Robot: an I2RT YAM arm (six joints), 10 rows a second.
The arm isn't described. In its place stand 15 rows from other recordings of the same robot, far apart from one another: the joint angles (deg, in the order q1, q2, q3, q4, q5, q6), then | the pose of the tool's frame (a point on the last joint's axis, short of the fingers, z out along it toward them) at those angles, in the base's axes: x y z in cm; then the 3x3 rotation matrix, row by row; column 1 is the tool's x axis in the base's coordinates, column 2 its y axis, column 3 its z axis.
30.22 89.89 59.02 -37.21 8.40 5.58 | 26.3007 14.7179 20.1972; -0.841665 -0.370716 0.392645; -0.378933 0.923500 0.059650; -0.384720 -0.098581 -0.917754
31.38 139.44 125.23 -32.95 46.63 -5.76 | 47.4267 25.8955 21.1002; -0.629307 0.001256 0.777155; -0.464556 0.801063 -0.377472; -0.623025 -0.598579 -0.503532
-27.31 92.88 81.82 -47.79 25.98 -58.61 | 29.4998 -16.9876 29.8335; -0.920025 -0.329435 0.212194; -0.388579 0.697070 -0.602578; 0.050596 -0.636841 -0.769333
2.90 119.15 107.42 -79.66 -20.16 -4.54 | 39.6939 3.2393 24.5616; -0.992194 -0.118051 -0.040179; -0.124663 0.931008 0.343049; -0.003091 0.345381 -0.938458
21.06 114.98 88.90 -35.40 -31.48 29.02 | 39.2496 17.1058 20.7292; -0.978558 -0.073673 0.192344; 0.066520 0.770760 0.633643; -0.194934 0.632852 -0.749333
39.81 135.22 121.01 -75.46 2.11 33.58 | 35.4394 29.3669 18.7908; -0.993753 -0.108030 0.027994; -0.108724 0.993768 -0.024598; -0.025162 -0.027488 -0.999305
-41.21 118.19 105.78 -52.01 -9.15 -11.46 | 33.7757 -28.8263 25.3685; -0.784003 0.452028 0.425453; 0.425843 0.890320 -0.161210; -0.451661 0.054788 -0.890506
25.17 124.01 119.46 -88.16 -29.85 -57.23 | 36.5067 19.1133 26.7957; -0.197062 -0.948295 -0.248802; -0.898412 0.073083 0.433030; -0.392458 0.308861 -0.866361
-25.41 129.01 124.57 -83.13 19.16 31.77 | 39.2104 -19.9204 25.1961; -0.547208 0.830428 -0.104656; 0.810561 0.494590 -0.313642; -0.208695 -0.256457 -0.943756
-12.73 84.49 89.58 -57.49 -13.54 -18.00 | 29.4100 -5.7895 37.1731; -0.758134 -0.167584 0.630197; -0.136729 0.985783 0.097656; -0.637603 -0.012130 -0.770269
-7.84 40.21 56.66 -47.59 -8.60 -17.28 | 12.9344 -1.2436 35.4390; -0.491575 -0.144457 0.858770; -0.228786 0.972927 0.032699; -0.840245 -0.180401 -0.511317
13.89 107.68 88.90 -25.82 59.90 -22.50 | 41.2055 7.0170 27.8469; -0.812507 0.180405 0.554334; -0.398626 0.521905 -0.754131; -0.425358 -0.833708 -0.352137
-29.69 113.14 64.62 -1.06 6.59 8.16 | 34.7102 -20.2606 12.9193; -0.575656 0.644914 0.502699; 0.490523 0.764235 -0.418725; -0.654222 0.005544 -0.756282
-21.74 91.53 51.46 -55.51 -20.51 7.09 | 23.0080 -7.8317 15.8776; -0.870678 0.489773 0.045181; 0.471646 0.805319 0.359183; 0.139533 0.334043 -0.932173
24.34 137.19 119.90 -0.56 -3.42 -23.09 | 51.8185 23.6736 24.3805; -0.075270 -0.535577 0.841125; -0.463718 0.765560 0.445964; -0.882780 -0.356477 -0.305980
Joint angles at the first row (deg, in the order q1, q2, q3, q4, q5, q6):
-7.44 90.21 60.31 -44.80 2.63 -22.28
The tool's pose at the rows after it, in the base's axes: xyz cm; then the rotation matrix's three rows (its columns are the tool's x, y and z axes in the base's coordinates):
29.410 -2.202 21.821; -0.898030 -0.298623 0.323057; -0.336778 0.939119 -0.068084; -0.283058 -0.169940 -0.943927
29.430 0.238 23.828; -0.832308 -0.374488 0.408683; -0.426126 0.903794 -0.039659; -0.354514 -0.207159 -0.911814
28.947 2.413 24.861; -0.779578 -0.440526 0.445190; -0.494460 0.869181 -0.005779; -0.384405 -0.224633 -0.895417
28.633 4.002 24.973; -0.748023 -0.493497 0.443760; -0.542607 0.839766 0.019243; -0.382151 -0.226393 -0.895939
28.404 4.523 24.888; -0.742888 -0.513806 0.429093; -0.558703 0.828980 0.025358; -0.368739 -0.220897 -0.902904
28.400 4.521 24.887; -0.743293 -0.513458 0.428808; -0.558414 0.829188 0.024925; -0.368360 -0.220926 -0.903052
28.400 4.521 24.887; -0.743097 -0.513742 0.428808; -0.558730 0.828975 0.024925; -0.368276 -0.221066 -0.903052
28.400 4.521 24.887; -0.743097 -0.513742 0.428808; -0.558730 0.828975 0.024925; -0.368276 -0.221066 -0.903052
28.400 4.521 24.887; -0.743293 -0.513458 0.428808; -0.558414 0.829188 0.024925; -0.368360 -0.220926 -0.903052
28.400 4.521 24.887; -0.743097 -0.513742 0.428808; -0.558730 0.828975 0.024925; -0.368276 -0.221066 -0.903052
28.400 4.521 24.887; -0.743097 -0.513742 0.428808; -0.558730 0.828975 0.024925; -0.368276 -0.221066 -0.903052
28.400 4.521 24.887; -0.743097 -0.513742 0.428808; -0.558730 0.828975 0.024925; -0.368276 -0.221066 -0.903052
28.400 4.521 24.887; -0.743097 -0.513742 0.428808; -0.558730 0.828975 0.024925; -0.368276 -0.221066 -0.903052
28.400 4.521 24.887; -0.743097 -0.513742 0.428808; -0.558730 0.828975 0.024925; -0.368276 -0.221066 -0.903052
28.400 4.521 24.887; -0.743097 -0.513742 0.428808; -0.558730 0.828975 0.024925; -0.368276 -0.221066 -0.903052
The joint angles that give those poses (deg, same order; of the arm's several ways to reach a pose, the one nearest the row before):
-3.97 88.49 61.98 -44.38 2.61 -23.49
0.78 85.71 63.18 -43.35 2.59 -24.53
5.08 83.77 63.38 -43.29 2.59 -25.08
8.27 83.46 63.37 -43.66 2.57 -25.45
9.37 83.48 63.37 -44.55 2.57 -25.52
9.37 83.48 63.37 -44.58 2.59 -25.50
9.37 83.48 63.37 -44.58 2.59 -25.52
9.37 83.48 63.37 -44.58 2.59 -25.52
9.37 83.48 63.37 -44.58 2.59 -25.50
9.37 83.48 63.37 -44.58 2.59 -25.52
9.37 83.48 63.37 -44.58 2.59 -25.52
9.37 83.48 63.37 -44.58 2.59 -25.52
9.37 83.48 63.37 -44.58 2.59 -25.52
9.37 83.48 63.37 -44.58 2.59 -25.52
9.37 83.48 63.37 -44.58 2.59 -25.52

